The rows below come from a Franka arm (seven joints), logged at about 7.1 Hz.
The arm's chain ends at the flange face. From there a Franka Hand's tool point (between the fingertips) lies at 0.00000 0.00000 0.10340 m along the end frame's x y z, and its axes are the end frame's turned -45 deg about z.
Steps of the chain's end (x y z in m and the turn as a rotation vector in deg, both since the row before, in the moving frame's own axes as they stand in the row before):
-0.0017 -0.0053 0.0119 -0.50 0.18 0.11
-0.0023 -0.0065 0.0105 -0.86 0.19 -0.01
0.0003 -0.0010 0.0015 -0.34 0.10 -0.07
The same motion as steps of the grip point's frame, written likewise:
0.0021 -0.0041 0.0119 -0.48 -0.23 0.11
0.0021 -0.0049 0.0105 -0.74 -0.47 -0.01
0.0006 0.0001 0.0015 -0.31 -0.17 -0.07

